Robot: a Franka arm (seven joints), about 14 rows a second.
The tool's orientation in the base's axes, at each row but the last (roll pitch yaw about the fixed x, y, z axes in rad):
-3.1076 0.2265 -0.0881
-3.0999 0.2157 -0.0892
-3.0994 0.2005 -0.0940
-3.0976 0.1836 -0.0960
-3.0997 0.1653 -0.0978
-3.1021 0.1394 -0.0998
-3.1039 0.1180 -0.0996
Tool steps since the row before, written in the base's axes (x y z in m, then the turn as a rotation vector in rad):
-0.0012 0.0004 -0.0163 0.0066 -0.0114 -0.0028
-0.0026 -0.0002 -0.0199 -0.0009 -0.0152 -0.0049
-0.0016 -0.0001 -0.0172 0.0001 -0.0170 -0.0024
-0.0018 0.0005 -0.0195 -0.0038 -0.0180 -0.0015
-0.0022 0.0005 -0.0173 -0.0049 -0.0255 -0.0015
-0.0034 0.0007 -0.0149 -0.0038 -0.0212 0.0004
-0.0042 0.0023 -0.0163 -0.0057 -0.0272 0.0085
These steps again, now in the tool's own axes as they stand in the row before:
0.0025 0.0003 0.0162 0.0080 0.0108 0.0007
0.0017 0.0013 0.0200 0.0015 0.0154 0.0041
0.0019 0.0010 0.0171 0.0021 0.0170 0.0013
0.0018 0.0005 0.0195 -0.0017 0.0183 0.0010
0.0006 0.0004 0.0174 -0.0021 0.0259 0.0008
-0.0013 0.0002 0.0152 -0.0017 0.0214 -0.0010
-0.0025 -0.0012 0.0168 -0.0039 0.0273 -0.0091

